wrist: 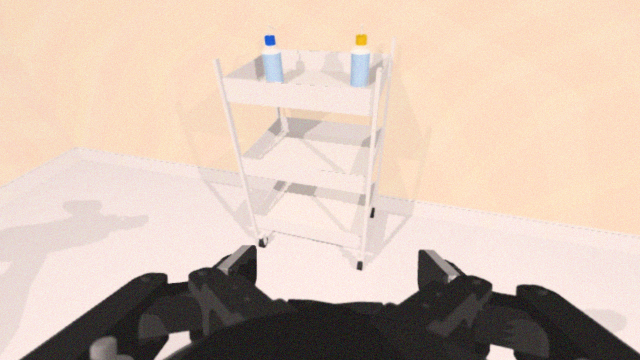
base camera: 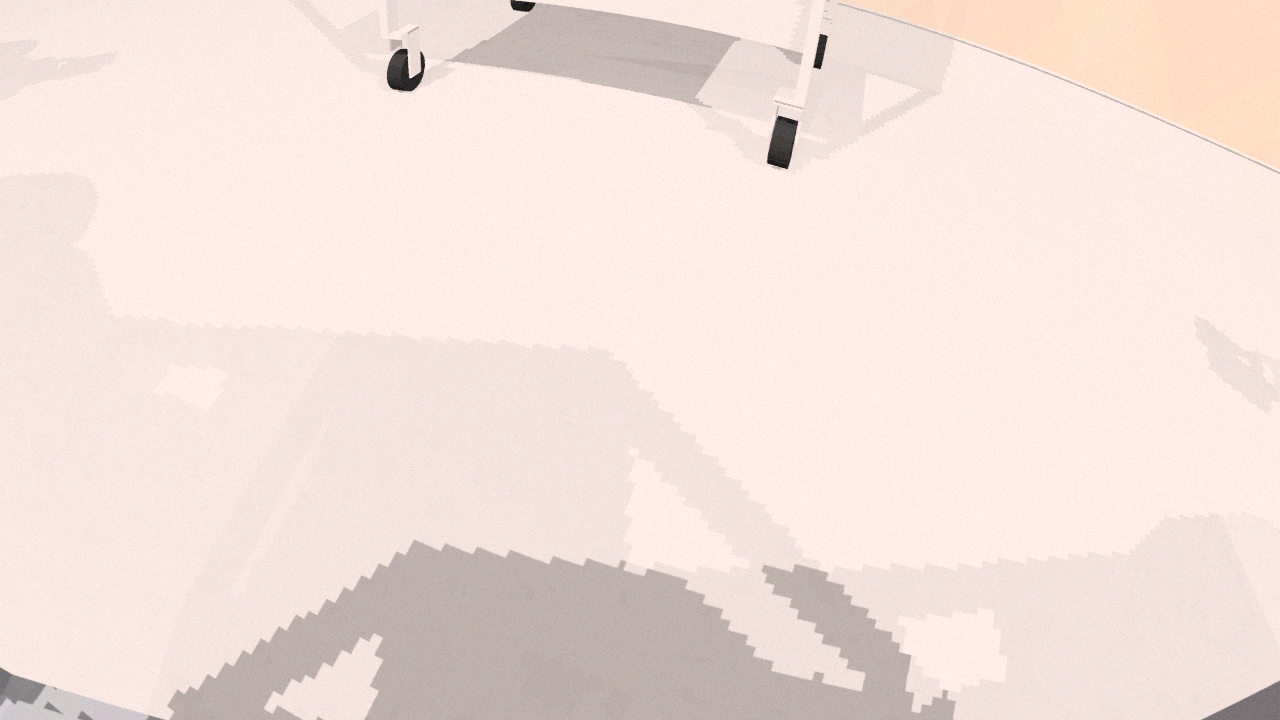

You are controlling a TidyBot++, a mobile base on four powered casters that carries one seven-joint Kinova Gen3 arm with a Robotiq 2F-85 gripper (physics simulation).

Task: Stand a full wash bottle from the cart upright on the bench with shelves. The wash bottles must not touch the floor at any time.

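Frame: origin at the arm's base, x right, y down, z ahead, level; metres.
Seen in the pictures: gripper, between the fingertips: (wrist: pixel 335 265).
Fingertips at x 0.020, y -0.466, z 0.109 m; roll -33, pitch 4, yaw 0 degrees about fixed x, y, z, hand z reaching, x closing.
Offsets run from my fingertips to a thing's middle. Level surfaces: height alone.
Two wash bottles stand upright on the top tray of the white cart (wrist: pixel 300 95) (base camera: pixel 808 76) in the wrist view. The left bottle {dx -0.150, dy +0.113, dz +0.878 m} (wrist: pixel 273 66) has a blue cap and a light blue body. The right bottle {dx +0.120, dy +0.113, dz +0.841 m} (wrist: pixel 360 67) has a yellow cap and a light blue body. Both look filled with light blue up to the white shoulder. My gripper (wrist: pixel 335 265) is open and empty, in the lower part of the wrist view, well short of the cart. The bench with shelves does not show in either view.
The cart has two lower shelves and black casters, two of them at its front (base camera: pixel 405 69) (base camera: pixel 782 141). A peach wall (wrist: pixel 500 100) (base camera: pixel 1163 62) rises close behind the cart. Shadows of the robot lie across the pale floor {dy +0.863 m} (base camera: pixel 537 223) in the base camera view.
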